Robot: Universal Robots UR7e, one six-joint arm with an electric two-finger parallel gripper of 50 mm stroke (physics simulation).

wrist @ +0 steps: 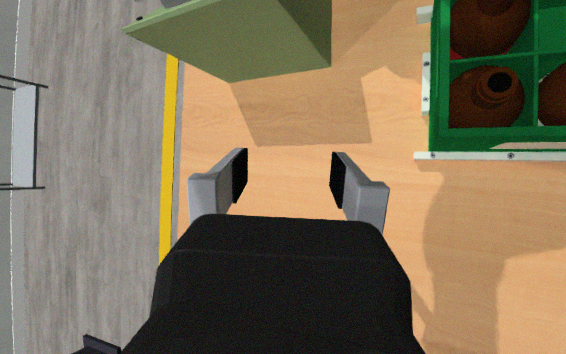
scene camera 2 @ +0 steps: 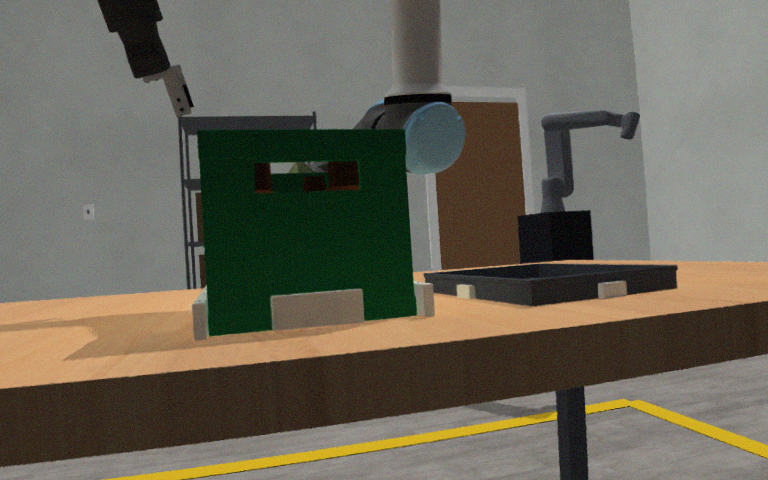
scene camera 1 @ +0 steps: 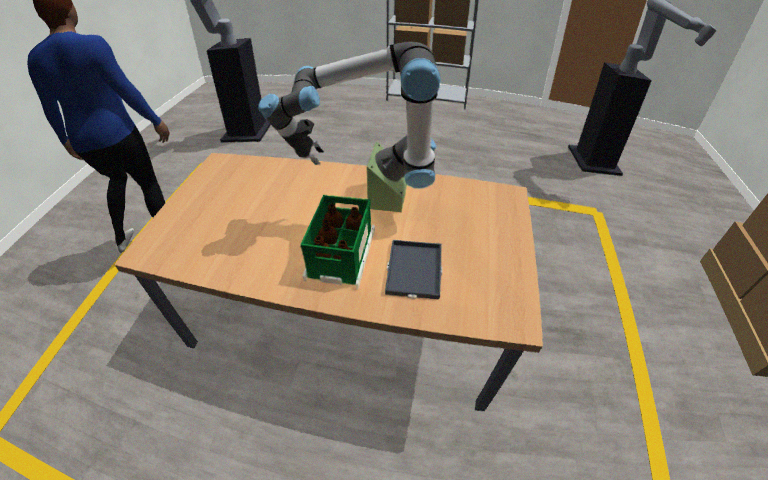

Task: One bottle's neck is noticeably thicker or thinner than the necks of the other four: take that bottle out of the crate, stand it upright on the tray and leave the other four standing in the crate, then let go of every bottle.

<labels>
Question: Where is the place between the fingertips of my gripper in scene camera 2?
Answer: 185, 111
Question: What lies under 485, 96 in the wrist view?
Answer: A bottle.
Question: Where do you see a bottle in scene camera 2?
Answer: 343, 175
</labels>
